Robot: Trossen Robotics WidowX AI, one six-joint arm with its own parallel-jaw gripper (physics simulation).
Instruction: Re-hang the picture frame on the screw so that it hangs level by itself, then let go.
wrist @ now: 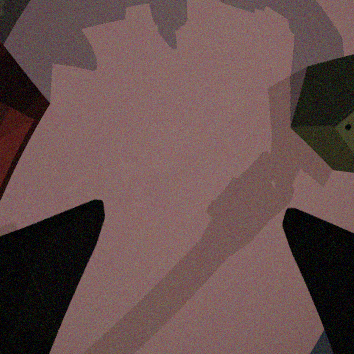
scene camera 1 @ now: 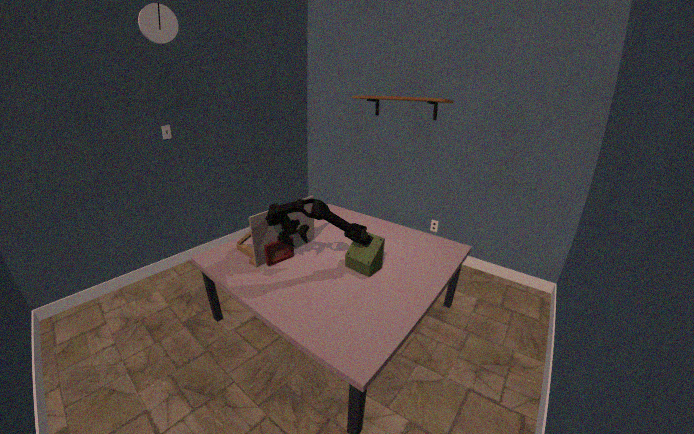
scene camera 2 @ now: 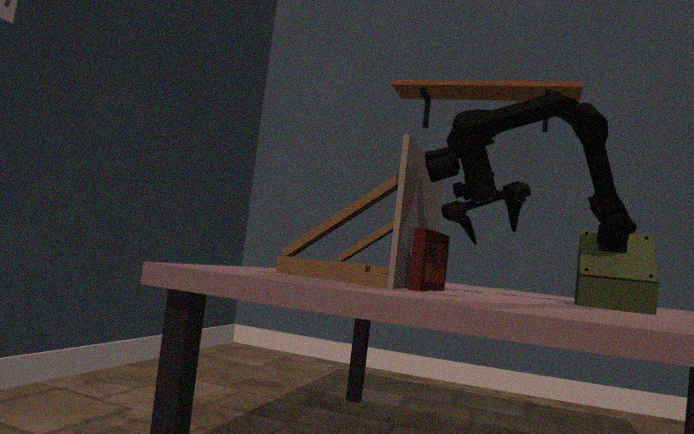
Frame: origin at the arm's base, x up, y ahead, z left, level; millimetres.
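Seen in the pictures: gripper, fingertip midpoint: (wrist: 195, 213) (scene camera 1: 300, 244) (scene camera 2: 494, 237); arm's base, link origin: (scene camera 1: 366, 240) (scene camera 2: 612, 243).
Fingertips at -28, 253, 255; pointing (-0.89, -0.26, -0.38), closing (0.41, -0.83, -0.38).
Observation:
Offsets run from my fingertips to a thing's middle, as dx, dy, dz. "pt": to the spot under its first point.
The red picture frame @(-67, +125, +60) (scene camera 1: 268, 254) (scene camera 2: 419, 261) stands upright on the table at the foot of the grey upright board @(pt +46, +157, +169) (scene camera 1: 258, 237) (scene camera 2: 401, 214), at its near end. Part of the frame (wrist: 14, 135) shows at the left edge of the wrist view. The screw cannot be made out. My gripper (scene camera 1: 296, 240) (scene camera 2: 494, 236) (wrist: 195, 213) is open and empty. It points down above the table, in front of the board, higher than the frame's middle and off to its side toward the arm's base.
Wooden braces (scene camera 1: 245, 249) (scene camera 2: 340, 215) support the board from behind. The green base block (scene camera 1: 364, 261) (scene camera 2: 616, 291) (wrist: 320, 95) carries the arm on the pink table (scene camera 1: 327, 317) (scene camera 2: 245, 284). A wooden shelf (scene camera 1: 404, 98) (scene camera 2: 486, 89) is on the wall behind.

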